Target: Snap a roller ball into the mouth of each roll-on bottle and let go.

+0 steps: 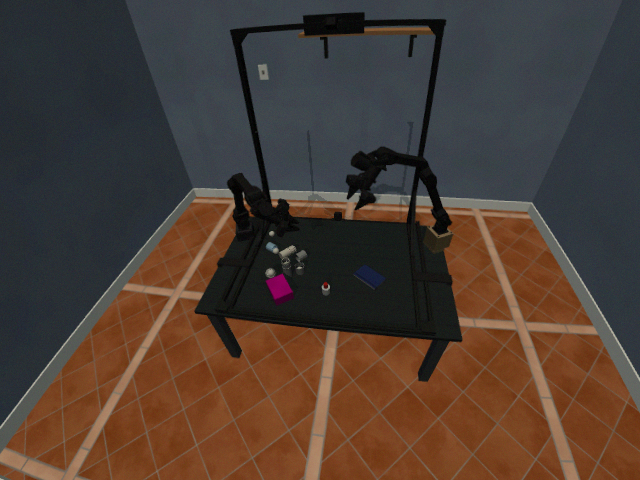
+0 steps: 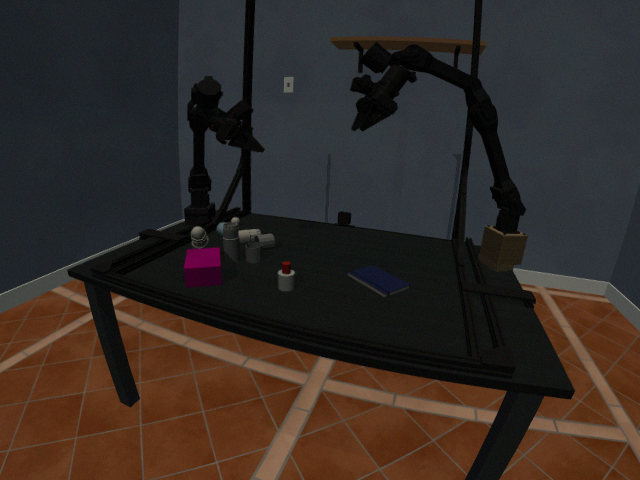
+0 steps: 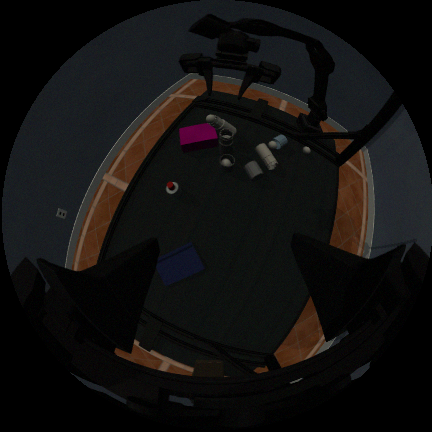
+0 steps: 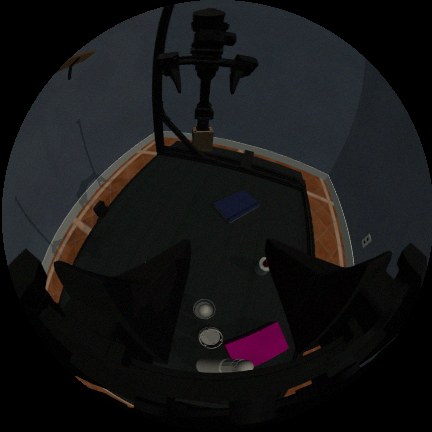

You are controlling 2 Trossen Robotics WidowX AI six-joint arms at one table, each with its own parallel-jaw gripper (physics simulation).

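Where they show: left gripper, fingertip midpoint: (image 1: 351, 204) (image 2: 356, 130) (image 3: 226, 243) (image 4: 206, 91); right gripper, fingertip midpoint: (image 1: 299, 226) (image 2: 261, 150) (image 3: 223, 96) (image 4: 228, 246); left arm's base, origin of the base link: (image 1: 440, 230) (image 2: 506, 230) (image 4: 202, 128); right arm's base, origin of the base link: (image 1: 243, 226) (image 2: 199, 205) (image 3: 311, 121).
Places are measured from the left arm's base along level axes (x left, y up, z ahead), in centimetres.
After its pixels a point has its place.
Observation:
A tall grey bottle (image 1: 286, 265) {x -7.8, y -2.4, z 82.6 cm} (image 2: 230, 243) {x -7.3, y -5.6, z 82.3 cm} (image 4: 210, 337) {x -9.6, y -3.7, z 82.5 cm} stands upright; whether a ball sits in its mouth is unclear. A ball-topped bottle (image 1: 270, 273) {x -3.9, y -0.7, z 91.1 cm} (image 2: 199, 237) {x -3.6, y -2.5, z 90.0 cm} (image 3: 220, 123) is beside the magenta box. A short grey cup (image 1: 299, 270) {x -7.3, y -8.0, z 76.6 cm} (image 2: 252, 254) {x -7.1, y -8.8, z 76.3 cm} stands upright with a white ball (image 3: 226, 162) {x -9.5, y -8.1, z 75.5 cm} (image 4: 205, 309) {x -9.2, y -7.9, z 76.1 cm} inside. A pale bottle (image 1: 287, 251) {x -22.5, y -7.5, z 79.2 cm} (image 3: 266, 156) {x -23.2, y -7.5, z 77.6 cm} and a grey cylinder (image 1: 301, 255) {x -16.7, y -7.4, z 72.9 cm} (image 3: 253, 170) {x -17.6, y -7.0, z 71.7 cm} lie flat. A loose white ball (image 1: 271, 233) {x -42.2, y -8.6, z 84.3 cm} (image 3: 306, 149) {x -42.5, y -8.4, z 83.3 cm} is at the back left. My right gripper (image 1: 289, 227) {x -8.1, y 19.3, z 73.5 cm} (image 4: 228, 246) {x -8.1, y 19.3, z 73.5 cm} is partly open, empty, above the table; my left gripper (image 1: 353, 203) {x -6.5, y 25.5, z 49.2 cm} (image 3: 226, 243) {x -6.5, y 25.5, z 49.2 cm} is wide open, high up.
A magenta box (image 1: 279, 288) {x 1.6, y -6.6, z 88.9 cm} (image 2: 203, 267) {x 6.3, y -6.7, z 87.6 cm} is at the front left. A red-topped white bottle (image 1: 325, 289) {x 9.2, y -7.5, z 68.4 cm} (image 2: 285, 280) {x 9.8, y -8.7, z 68.1 cm} stands front centre. A blue book (image 1: 369, 276) {x 7.3, y -10.4, z 44.6 cm} (image 3: 180, 264) {x 6.0, y -10.4, z 44.4 cm} lies to the right. A light-blue piece (image 1: 271, 246) {x -29.4, y -7.1, z 86.6 cm} (image 3: 280, 142) {x -30.2, y -7.2, z 84.2 cm} lies near the back left, with a white ball (image 3: 272, 144) {x -27.2, y -8.4, z 83.9 cm} against it.

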